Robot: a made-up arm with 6 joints.
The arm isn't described. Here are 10 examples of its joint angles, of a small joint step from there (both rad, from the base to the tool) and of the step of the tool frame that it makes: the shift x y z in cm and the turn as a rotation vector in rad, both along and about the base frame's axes.
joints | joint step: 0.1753 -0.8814 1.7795 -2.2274 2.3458 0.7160 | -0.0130 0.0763 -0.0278 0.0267 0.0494 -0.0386
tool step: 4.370 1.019 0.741 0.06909 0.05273 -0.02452
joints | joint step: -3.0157 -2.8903 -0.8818 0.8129 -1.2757 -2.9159 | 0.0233 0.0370 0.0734 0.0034 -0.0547 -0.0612
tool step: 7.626 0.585 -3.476 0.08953 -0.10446 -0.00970
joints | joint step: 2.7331 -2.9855 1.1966 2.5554 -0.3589 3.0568 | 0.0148 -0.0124 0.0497 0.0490 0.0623 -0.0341
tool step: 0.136 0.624 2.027 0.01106 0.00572 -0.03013
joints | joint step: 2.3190 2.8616 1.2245 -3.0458 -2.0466 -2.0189 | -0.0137 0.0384 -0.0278 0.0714 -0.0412 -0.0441
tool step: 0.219 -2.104 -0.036 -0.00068 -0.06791 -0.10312
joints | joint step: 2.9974 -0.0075 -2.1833 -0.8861 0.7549 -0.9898 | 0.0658 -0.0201 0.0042 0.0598 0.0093 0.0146
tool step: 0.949 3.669 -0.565 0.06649 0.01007 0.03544
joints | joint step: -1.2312 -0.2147 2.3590 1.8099 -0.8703 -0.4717 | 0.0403 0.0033 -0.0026 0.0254 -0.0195 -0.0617
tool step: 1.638 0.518 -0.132 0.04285 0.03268 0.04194
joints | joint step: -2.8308 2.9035 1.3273 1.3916 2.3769 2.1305 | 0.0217 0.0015 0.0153 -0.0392 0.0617 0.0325
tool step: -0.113 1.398 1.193 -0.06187 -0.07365 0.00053
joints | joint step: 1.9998 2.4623 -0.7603 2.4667 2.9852 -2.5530 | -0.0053 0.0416 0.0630 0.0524 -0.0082 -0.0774
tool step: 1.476 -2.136 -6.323 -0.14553 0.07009 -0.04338
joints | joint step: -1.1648 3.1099 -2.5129 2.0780 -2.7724 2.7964 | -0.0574 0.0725 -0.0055 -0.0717 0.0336 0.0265
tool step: -2.684 0.636 -1.843 0.01132 0.08764 -0.12012
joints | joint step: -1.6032 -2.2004 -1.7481 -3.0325 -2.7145 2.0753 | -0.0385 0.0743 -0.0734 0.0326 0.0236 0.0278
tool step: 0.897 2.264 3.192 -0.02076 0.00587 -0.05423
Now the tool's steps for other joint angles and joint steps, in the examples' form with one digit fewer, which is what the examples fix.
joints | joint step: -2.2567 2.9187 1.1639 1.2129 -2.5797 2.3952 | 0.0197 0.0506 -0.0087 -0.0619 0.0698 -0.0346
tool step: 1.70 3.85 0.26 0.0298 -0.1008 -0.0082
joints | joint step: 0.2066 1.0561 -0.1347 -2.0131 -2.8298 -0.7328 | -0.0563 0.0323 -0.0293 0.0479 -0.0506 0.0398
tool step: 1.91 -5.28 -1.51 -0.0231 0.0302 -0.0172
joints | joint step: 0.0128 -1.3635 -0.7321 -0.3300 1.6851 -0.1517 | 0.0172 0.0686 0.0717 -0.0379 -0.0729 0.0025
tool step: -1.99 -2.48 11.58 0.0426 0.0718 0.0136
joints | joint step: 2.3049 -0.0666 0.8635 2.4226 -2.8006 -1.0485 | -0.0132 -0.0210 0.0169 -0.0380 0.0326 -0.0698
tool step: 1.34 -0.27 0.04 0.0144 0.0015 0.0345
